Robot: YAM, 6 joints.
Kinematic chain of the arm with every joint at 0, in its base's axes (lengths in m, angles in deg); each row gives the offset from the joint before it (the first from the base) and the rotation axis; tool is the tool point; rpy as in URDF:
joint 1: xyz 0 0 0.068 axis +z
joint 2: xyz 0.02 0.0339 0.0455 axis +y
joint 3: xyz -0.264 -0.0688 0 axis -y
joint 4: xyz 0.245 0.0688 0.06 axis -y
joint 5: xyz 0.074 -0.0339 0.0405 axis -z
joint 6: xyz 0.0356 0 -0.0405 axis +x
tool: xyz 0 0 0 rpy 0 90 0
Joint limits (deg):
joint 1: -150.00..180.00
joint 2: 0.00..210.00
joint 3: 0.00..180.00
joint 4: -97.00..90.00
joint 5: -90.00..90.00
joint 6: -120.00..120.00
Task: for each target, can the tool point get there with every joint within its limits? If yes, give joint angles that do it. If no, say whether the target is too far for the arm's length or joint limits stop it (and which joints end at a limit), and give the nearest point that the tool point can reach.
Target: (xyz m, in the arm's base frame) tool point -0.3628 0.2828 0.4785
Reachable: yes | joints 143.72 119.82 142.66 -30.61 21.93 -23.17
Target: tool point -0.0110 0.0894 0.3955
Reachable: yes | joints 76.43 30.03 33.91 50.55 -62.71 -15.58
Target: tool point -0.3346 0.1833 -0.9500
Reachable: no: too far | nearest point -0.2629 0.1440 -0.3767 | short by 0.579 m
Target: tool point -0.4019 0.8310 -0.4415
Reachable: no: too far | nearest point -0.2417 0.4998 -0.2108 | short by 0.434 m
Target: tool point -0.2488 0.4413 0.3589
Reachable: yes | joints 116.34 131.65 141.96 -44.63 -49.72 -73.40
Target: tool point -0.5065 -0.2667 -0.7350
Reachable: no: too far | nearest point -0.3451 -0.1972 -0.3483 | short by 0.425 m
